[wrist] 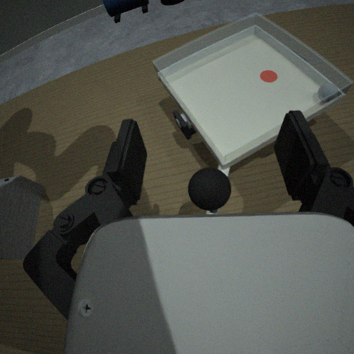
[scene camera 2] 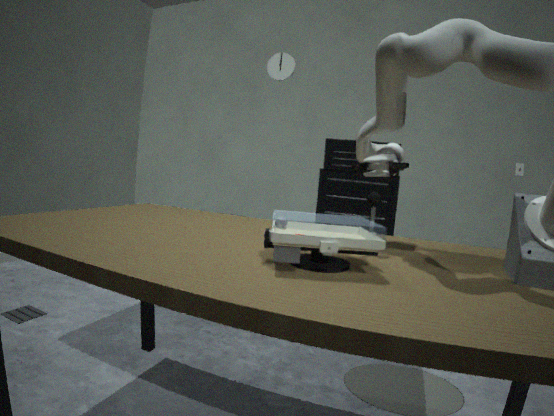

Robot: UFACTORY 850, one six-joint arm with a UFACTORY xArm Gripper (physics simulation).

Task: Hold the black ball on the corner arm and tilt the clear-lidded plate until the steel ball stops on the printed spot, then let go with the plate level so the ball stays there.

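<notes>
The clear-lidded plate stands on a round black base; whether it is exactly level is hard to tell. The steel ball rests in a corner of the plate, at the left in the scene view and the right in the wrist view. It is apart from the red printed spot. The black ball stands upright on its post at the opposite corner arm. My gripper is open and empty, above the black ball and not touching it.
The wooden table carries the plate's base. A grey block hangs under the plate's left side. The robot's base is at the right. A dark drawer cabinet stands behind the table.
</notes>
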